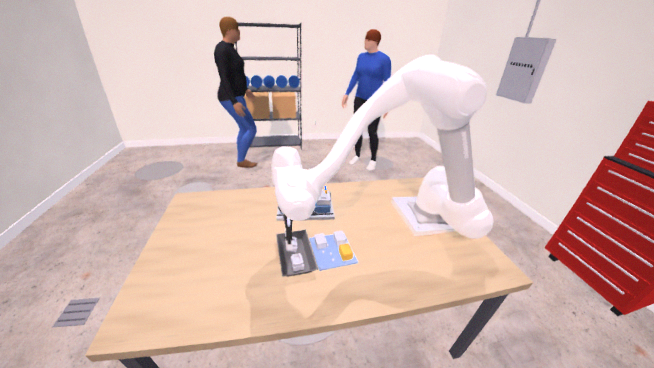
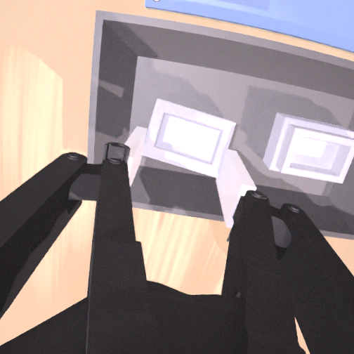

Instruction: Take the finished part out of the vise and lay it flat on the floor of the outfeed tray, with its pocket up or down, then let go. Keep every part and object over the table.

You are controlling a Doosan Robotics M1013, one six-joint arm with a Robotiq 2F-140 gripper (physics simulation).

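Frame: origin at the arm's base, x ahead, y left, z up, level; centimetres.
Seen in the pictures: gripper, fingertip midpoint: (image 1: 288,243); arm's base at its link origin: (image 1: 427,213).
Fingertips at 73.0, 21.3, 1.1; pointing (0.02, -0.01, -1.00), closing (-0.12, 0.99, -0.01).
Offsets run from my fingertips to a thing's top centre, as dx, dy, dz. Level surfaces: height alone.
The finished part (image 1: 291,245) (image 2: 191,136), a white block with a rectangular pocket facing up, is between the fingertips. My gripper (image 1: 289,242) (image 2: 182,155) is shut on it, inside the outline of the dark grey outfeed tray (image 1: 306,256) (image 2: 114,60), at the tray's end nearer the vise. The part looks nearly level and low in the tray; whether its underside touches the floor is hidden. A second white pocketed part {-3.9, +9.4, +0.7} (image 1: 297,262) (image 2: 315,150) lies pocket up in the other half of the tray, apart from the held one. The vise {-7.0, -29.9, +5.9} (image 1: 323,206) is partly hidden behind the arm.
A light blue plate {-19.3, +1.0, -3.2} (image 1: 327,259) (image 2: 300,24) lies right beside the tray, carrying two white blocks {-14.0, -2.6, +0.4} (image 1: 320,241) {-22.9, -4.3, +0.4} (image 1: 340,237) and a yellow block {-24.6, +4.4, +0.4} (image 1: 345,252). The tray's raised walls surround both parts. The wooden table {dz -4.0} (image 1: 210,280) extends around the tray.
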